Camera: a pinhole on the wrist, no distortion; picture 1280 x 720 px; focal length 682.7 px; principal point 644.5 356.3 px. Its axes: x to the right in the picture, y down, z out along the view. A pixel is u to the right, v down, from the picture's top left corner.
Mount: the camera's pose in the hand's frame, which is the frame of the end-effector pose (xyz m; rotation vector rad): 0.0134 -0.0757 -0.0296 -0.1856 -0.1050 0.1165
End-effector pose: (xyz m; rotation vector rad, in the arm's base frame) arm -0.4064 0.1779 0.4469 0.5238 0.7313 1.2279
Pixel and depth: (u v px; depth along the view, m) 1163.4 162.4 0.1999
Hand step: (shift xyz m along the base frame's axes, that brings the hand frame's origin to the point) 0.2152 0.1253 0.0412
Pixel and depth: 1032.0 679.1 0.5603
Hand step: 0.1990 0.3254 0.5109
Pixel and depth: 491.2 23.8 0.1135
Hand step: 0.1366 -0.0462 -0.0165
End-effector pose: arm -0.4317 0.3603 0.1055 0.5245 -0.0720 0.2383
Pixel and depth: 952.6 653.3 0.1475
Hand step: 0.0478 -0.0252 0.1114
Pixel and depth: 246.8 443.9 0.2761
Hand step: -0.1741 -0.1577 0.1595
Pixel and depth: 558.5 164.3 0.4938
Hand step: -0.0588 -0.3674 0.3335
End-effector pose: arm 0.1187 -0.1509 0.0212 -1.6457 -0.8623 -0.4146
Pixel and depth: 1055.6 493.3 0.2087
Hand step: 0.0539 0.2021 0.0147
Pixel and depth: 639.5 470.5 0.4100
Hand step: -0.0467 0.3220 -0.1678
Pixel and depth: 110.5 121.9 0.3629
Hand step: -0.3760 0.2220 -0.1698
